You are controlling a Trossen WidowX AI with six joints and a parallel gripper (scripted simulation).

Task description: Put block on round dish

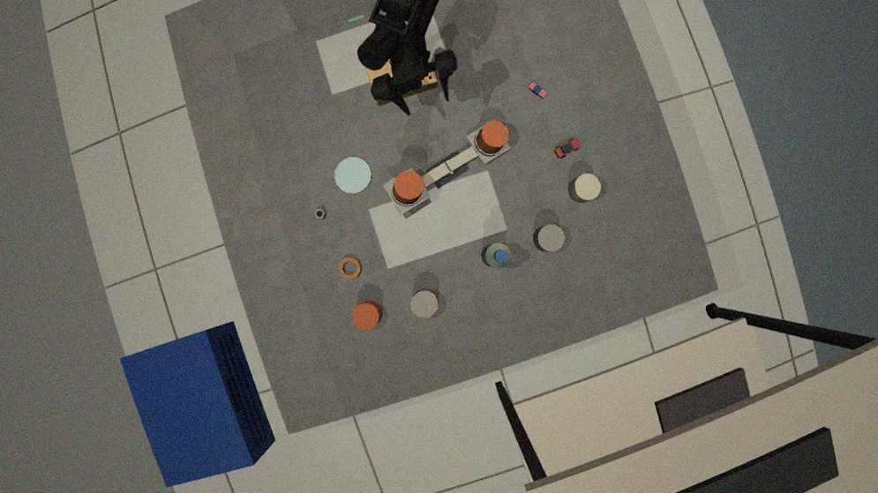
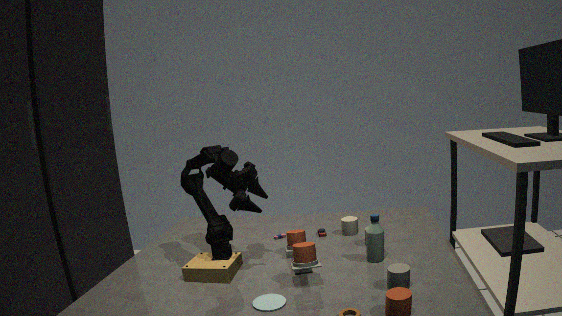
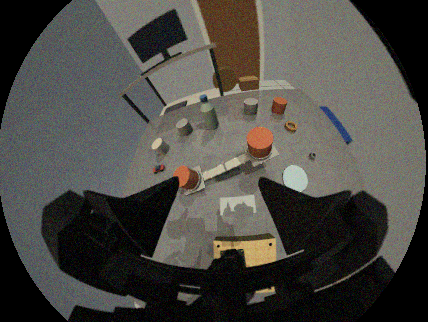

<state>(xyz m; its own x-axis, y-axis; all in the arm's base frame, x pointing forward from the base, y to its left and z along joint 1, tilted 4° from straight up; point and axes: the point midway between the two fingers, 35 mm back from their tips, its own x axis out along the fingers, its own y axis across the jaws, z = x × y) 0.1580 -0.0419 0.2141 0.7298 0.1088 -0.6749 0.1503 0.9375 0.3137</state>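
The green block is 9 cm ahead of my gripper tip, 13 cm to the left of it and 20 cm below it. Round my gripper tip: green bottle: 37 cm ahead, 2 cm to the left, 13 cm below; then pale blue round dish: 1 cm ahead, 24 cm to the right, 24 cm below; then eraser: 1 cm ahead, 32 cm to the left, 24 cm below.
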